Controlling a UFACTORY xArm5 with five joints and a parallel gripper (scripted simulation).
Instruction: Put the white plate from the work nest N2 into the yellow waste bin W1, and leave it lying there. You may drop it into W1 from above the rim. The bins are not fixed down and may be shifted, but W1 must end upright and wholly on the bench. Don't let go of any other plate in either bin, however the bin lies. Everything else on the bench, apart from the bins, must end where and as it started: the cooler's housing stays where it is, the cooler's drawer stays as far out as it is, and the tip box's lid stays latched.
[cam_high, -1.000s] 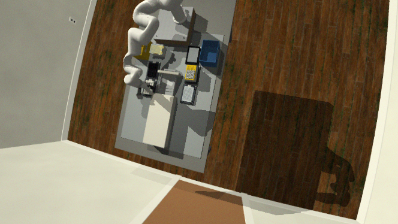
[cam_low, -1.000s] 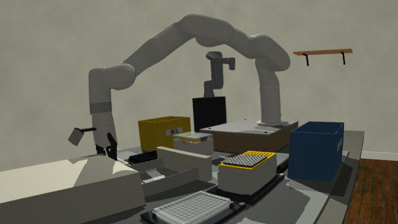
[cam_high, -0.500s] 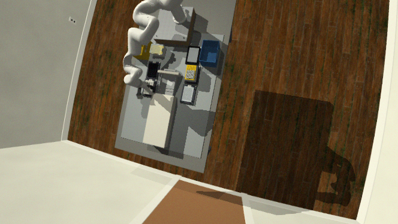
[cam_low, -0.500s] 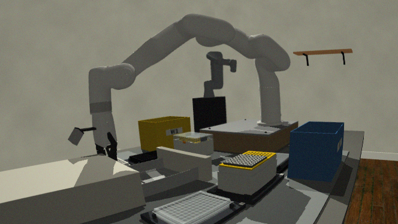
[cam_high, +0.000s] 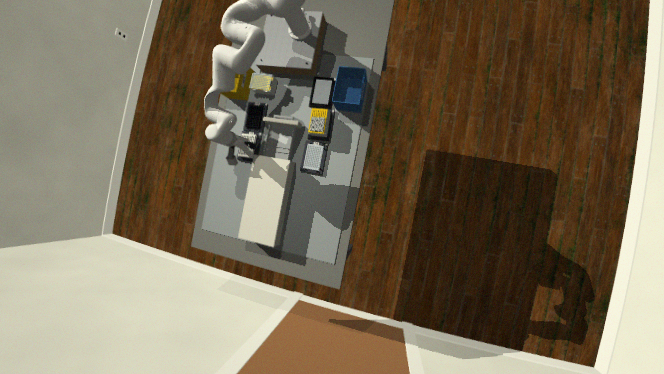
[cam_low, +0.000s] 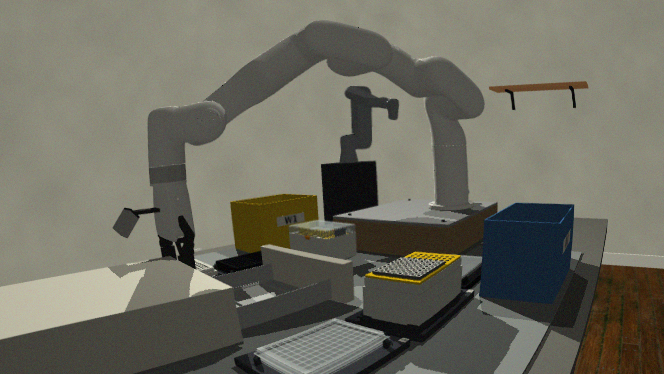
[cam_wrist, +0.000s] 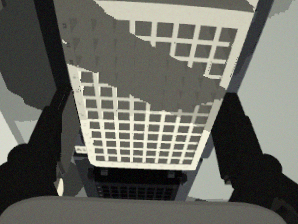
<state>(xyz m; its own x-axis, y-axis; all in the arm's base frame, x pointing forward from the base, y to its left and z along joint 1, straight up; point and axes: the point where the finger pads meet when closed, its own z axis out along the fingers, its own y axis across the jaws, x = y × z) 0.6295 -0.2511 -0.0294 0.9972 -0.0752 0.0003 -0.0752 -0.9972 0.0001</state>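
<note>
The N2 label is 7 cm behind my hand, 1 cm to the left of it and 3 cm below it. Round my hand: black plate (17 cm behind, 2 cm to the left, 2 cm below); drawer (1 cm behind, 18 cm to the left, 2 cm below); white plate (1 cm below).
</note>
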